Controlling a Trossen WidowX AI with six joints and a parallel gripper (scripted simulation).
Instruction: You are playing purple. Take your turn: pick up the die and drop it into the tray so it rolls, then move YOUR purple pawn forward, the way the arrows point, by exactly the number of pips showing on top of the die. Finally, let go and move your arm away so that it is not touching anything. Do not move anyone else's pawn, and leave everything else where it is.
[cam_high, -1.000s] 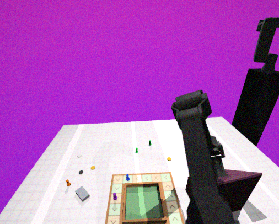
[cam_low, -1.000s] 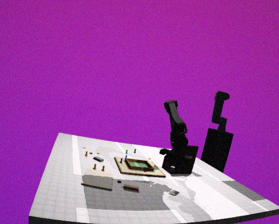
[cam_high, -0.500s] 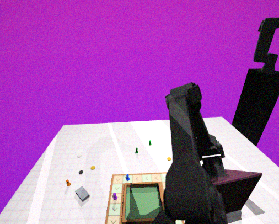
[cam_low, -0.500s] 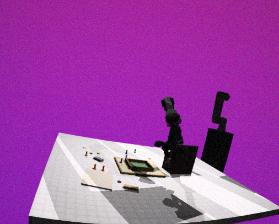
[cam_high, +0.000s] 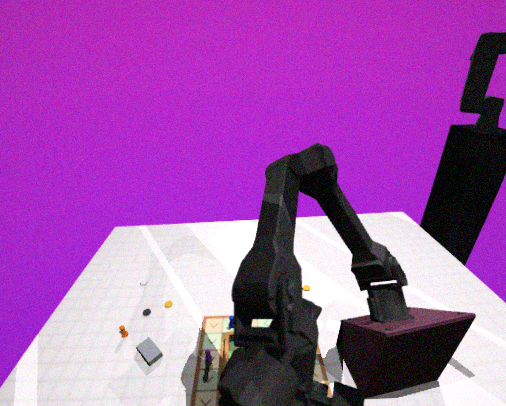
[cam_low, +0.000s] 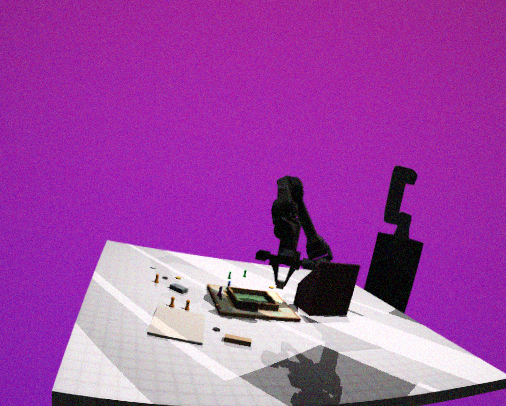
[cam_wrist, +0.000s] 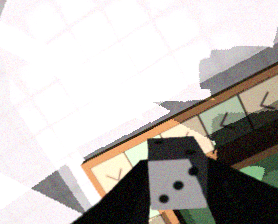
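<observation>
My gripper tip is 18 cm to the left of the purple pawn, 14 cm short of it and 10 cm above it. From my gripper tip the other things lie so: green tray (15 cm to the right, 12 cm below, 3 cm ahead); then wooden block (18 cm to the left, 17 cm ahead, 12 cm below); then die (right at my gripper tip).
</observation>
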